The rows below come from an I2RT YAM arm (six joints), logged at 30 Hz.
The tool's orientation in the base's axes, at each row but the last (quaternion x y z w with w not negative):
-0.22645 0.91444 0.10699 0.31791
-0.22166 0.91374 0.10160 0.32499
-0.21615 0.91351 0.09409 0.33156
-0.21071 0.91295 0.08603 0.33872
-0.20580 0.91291 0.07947 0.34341
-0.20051 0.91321 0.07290 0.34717
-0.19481 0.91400 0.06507 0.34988
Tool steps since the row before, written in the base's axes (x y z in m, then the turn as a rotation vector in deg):
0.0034 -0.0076 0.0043 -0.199 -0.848 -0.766
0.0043 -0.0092 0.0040 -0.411 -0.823 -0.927
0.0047 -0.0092 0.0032 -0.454 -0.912 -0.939
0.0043 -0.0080 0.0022 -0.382 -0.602 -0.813
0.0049 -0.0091 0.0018 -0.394 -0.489 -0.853
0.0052 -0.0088 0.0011 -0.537 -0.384 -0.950
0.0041 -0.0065 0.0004 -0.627 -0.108 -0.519
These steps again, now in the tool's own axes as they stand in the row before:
-0.0024 -0.0081 -0.0041 0.914 -0.685 0.200
-0.0024 -0.0100 -0.0037 1.155 -0.570 0.215
-0.0022 -0.0102 -0.0027 1.222 -0.630 0.172
-0.0018 -0.0090 -0.0016 0.989 -0.382 0.212
-0.0016 -0.0103 -0.0010 0.987 -0.275 0.267
-0.0015 -0.0102 -0.0001 1.116 -0.119 0.282
-0.0010 -0.0076 0.0006 0.805 0.162 -0.025

